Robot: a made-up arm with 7 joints.
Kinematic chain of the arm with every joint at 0, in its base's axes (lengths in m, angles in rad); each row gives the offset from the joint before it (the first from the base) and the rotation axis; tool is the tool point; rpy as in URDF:
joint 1: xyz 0 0 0.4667 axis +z
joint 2: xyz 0 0 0 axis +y
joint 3: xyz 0 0 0.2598 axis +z
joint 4: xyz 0.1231 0 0 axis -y
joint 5: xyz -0.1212 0 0.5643 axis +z
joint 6: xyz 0 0 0 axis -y
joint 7: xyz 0.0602 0 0 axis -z
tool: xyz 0 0 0 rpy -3.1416 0 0
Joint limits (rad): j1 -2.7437..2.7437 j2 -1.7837..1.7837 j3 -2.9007..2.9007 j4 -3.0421..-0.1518 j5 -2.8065..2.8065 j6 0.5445..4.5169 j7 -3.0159..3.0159
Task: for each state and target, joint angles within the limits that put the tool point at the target. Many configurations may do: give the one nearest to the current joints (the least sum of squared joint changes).
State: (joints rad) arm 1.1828 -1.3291 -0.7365 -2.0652 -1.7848 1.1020 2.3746
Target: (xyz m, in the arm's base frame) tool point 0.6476 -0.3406 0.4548
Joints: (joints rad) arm 1.2006 -1.4254 -1.5637 -2.0631 -1.7807 1.0559 2.3746
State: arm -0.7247 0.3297 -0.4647 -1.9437 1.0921 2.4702 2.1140
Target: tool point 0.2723 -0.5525 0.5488
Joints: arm -0.6963 -0.3345 -0.3400 -2.4516 1.1681 2.6408 2.1140
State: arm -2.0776 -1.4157 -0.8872 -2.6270 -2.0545 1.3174 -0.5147
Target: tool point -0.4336 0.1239 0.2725
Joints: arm -2.4710 -0.8877 -1.4813 -2.9542 -2.0284 1.2380 -0.5147
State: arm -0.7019 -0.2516 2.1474 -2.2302 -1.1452 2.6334 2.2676
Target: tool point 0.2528 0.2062 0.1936
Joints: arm -0.5745 -0.5569 1.5718 -3.0421 -1.3830 3.2048 2.2676
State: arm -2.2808 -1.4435 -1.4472 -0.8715 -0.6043 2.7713 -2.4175
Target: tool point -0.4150 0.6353 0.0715
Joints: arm -1.9072 -1.7837 -2.0652 -1.3798 -0.5932 2.7779 -2.4175
